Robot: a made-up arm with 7 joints.
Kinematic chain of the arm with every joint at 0, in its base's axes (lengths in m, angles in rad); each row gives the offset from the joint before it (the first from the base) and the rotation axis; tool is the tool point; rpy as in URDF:
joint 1: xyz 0 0 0.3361 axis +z
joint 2: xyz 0 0 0 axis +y
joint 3: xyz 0 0 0.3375 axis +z
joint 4: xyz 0.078 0 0 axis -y
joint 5: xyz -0.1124 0 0.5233 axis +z
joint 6: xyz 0 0 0 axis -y
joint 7: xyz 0.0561 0 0 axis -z
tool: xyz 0 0 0 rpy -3.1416 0 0
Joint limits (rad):
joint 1: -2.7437..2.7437
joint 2: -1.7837..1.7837
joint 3: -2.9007..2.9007
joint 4: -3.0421..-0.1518
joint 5: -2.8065..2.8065
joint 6: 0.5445..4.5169
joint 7: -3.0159..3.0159
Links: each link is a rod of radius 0.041 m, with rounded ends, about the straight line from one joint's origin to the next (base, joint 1, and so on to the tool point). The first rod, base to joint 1, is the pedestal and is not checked.
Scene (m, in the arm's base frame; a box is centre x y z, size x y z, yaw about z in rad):
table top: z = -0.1
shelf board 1: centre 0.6 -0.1 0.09 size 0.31 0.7 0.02 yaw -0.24
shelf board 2: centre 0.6 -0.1 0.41 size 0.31 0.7 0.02 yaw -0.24
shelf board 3: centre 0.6 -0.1 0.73 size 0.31 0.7 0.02 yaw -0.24
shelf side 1: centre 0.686 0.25 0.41 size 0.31 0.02 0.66 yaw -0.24
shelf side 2: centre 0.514 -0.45 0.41 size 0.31 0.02 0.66 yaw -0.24
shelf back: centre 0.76 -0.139 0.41 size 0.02 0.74 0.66 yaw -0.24
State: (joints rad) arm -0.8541 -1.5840 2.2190 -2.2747 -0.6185 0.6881 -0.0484
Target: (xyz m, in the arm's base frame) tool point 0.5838 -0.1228 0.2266
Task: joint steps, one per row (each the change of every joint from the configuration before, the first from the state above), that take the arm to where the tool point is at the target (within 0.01 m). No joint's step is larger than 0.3 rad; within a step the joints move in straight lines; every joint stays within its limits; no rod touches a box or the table.
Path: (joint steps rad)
1: -0.1105 0.0703 -0.0924 -0.2131 0.0166 -0.0479 0.0000
2: -0.1106 0.0703 -0.0925 -0.2132 0.0165 -0.0478 0.0000
3: -0.1105 0.0702 -0.0924 -0.2131 0.0166 -0.0479 0.0000
4: -0.2471 -0.1074 -0.0560 0.2573 -0.0313 0.0945 0.0000
5: -0.2472 -0.1075 -0.0559 0.2573 -0.0313 0.0944 0.0000
6: -0.2472 -0.1075 -0.0560 0.2573 -0.0312 0.0945 0.0000

